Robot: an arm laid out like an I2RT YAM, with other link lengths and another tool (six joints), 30 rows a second.
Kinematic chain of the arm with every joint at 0, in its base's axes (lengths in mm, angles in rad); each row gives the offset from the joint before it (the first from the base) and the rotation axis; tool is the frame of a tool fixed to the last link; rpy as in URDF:
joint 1: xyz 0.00 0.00 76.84 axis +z
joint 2: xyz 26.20 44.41 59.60 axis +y
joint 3: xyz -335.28 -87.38 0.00 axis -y
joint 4: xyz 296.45 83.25 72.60 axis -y
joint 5: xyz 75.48 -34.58 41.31 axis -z
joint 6: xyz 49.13 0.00 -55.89 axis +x
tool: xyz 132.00 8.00 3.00 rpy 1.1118 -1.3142 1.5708
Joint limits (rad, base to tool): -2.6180..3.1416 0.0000..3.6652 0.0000..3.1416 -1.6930..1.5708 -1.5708..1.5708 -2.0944..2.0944
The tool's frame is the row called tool.
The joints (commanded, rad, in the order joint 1, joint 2, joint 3, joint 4, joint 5, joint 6), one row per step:
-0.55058, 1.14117, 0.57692, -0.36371, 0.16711, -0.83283
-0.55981, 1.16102, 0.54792, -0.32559, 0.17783, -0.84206
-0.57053, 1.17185, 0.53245, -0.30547, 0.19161, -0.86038
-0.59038, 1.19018, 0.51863, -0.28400, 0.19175, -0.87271
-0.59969, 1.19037, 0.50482, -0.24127, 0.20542, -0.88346
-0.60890, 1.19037, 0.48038, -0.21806, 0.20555, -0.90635
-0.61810, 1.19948, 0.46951, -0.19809, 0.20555, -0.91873
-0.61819, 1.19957, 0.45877, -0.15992, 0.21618, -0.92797
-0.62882, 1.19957, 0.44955, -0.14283, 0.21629, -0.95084
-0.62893, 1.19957, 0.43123, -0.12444, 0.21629, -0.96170
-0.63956, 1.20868, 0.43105, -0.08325, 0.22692, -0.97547
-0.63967, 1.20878, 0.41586, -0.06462, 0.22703, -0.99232
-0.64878, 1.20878, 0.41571, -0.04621, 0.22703, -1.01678
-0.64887, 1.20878, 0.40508, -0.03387, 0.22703, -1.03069
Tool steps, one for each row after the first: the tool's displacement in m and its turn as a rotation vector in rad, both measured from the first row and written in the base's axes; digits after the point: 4 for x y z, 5 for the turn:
-0.0040, -0.0032, -0.0126, -0.00543, 0.01786, -0.00830
-0.0085, -0.0074, -0.0192, -0.01872, 0.03752, -0.01263
-0.0128, -0.0120, -0.0273, -0.01746, 0.05244, -0.02255
-0.0126, -0.0187, -0.0270, -0.04628, 0.03982, -0.03226
-0.0175, -0.0189, -0.0340, -0.05445, 0.05204, -0.02349
-0.0194, -0.0211, -0.0383, -0.05902, 0.05823, -0.02294
-0.0173, -0.0251, -0.0372, -0.08495, 0.04529, -0.02349
-0.0194, -0.0278, -0.0386, -0.09829, 0.05064, -0.01679
-0.0218, -0.0262, -0.0435, -0.10259, 0.05594, -0.00847
-0.0189, -0.0349, -0.0399, -0.13293, 0.04287, -0.01711
-0.0205, -0.0339, -0.0434, -0.14165, 0.04879, -0.00460
-0.0197, -0.0383, -0.0408, -0.16212, 0.04740, 0.00361
-0.0209, -0.0375, -0.0433, -0.16870, 0.05320, 0.01396

